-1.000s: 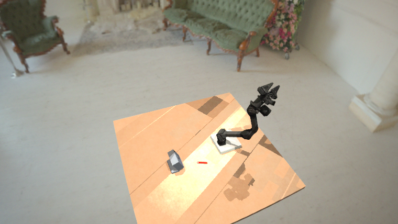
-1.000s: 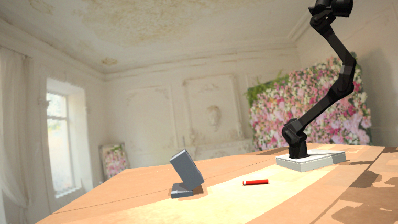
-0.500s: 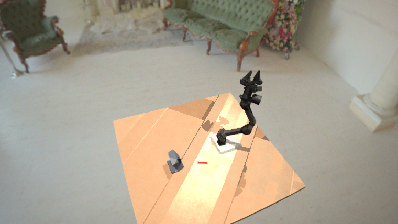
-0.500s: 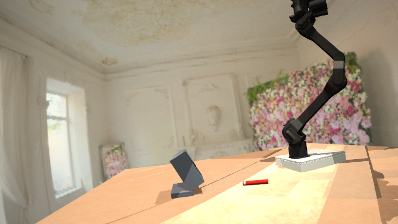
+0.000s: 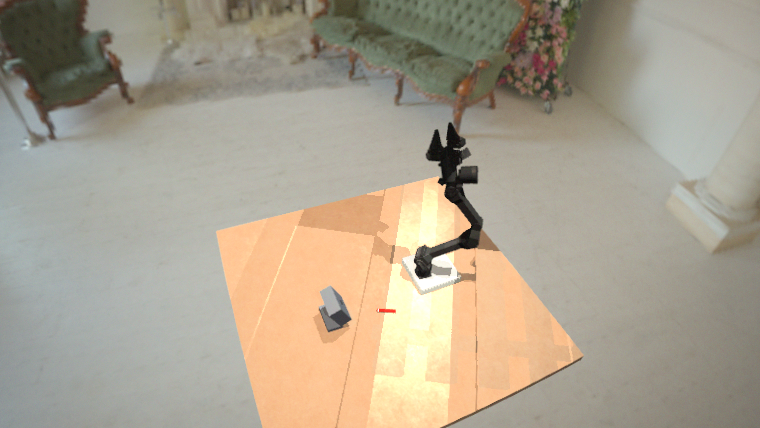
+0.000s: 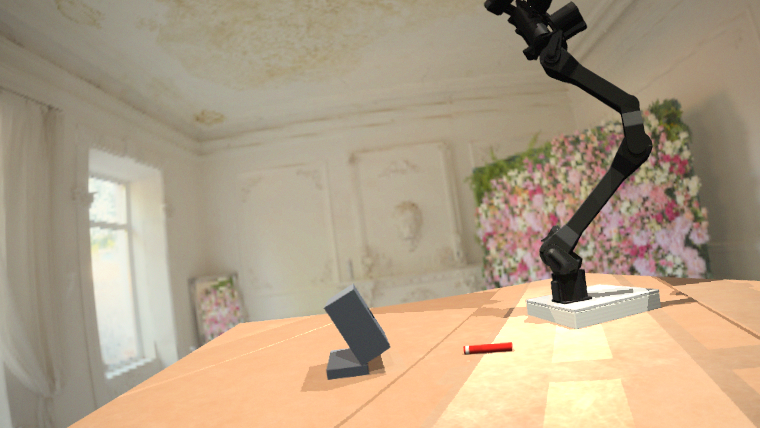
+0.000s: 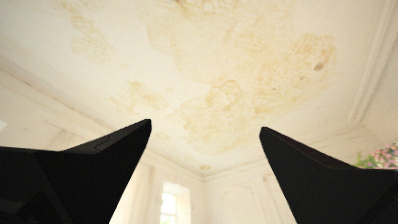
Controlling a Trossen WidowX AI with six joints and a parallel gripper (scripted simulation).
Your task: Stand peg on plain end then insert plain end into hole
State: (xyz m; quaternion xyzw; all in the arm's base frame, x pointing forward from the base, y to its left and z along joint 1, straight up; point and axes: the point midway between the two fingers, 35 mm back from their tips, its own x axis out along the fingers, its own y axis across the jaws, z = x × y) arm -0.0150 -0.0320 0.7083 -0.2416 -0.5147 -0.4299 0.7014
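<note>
Right now my gripper tip is 25 cm short of the red peg, 17 cm to the right of it and 77 cm above it. From my gripper tip the other things lie so: grey sloped panel 45 cm ahead, 13 cm to the left, 70 cm below; grey foot 47 cm ahead, 13 cm to the left, 77 cm below.
</note>
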